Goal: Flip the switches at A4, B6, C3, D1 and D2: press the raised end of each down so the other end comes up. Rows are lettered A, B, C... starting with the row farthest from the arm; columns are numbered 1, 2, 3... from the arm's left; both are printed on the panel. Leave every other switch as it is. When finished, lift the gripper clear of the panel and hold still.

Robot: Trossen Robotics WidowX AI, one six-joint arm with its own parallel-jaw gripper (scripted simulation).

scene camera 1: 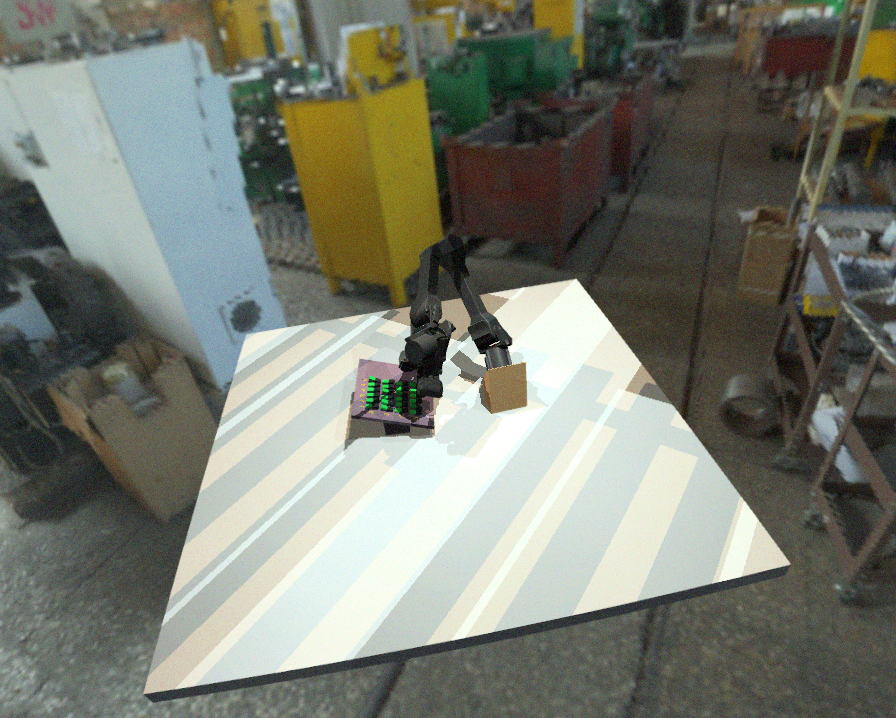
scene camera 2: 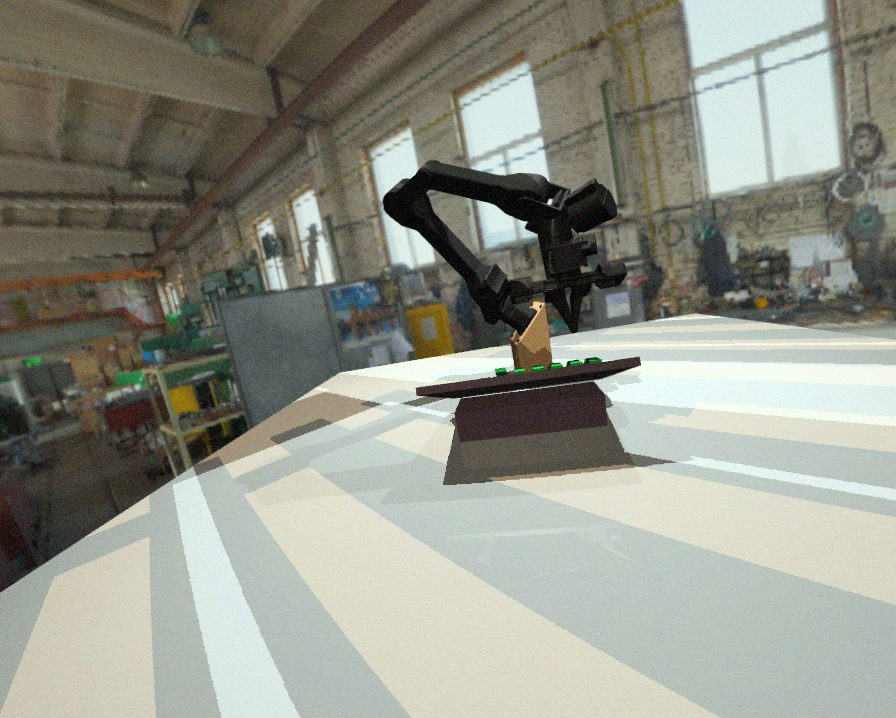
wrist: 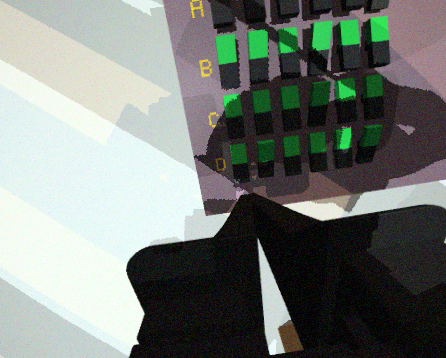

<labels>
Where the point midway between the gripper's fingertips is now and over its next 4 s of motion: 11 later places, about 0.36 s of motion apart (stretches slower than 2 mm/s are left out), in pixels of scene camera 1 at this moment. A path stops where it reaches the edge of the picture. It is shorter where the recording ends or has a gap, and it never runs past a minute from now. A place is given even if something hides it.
My gripper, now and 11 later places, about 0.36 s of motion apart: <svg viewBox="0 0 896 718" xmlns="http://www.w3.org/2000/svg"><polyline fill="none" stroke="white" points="422,396 421,405 420,408 420,410 420,411 420,411 419,412 419,412 422,399 416,389 415,398 413,402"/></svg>
</labels>
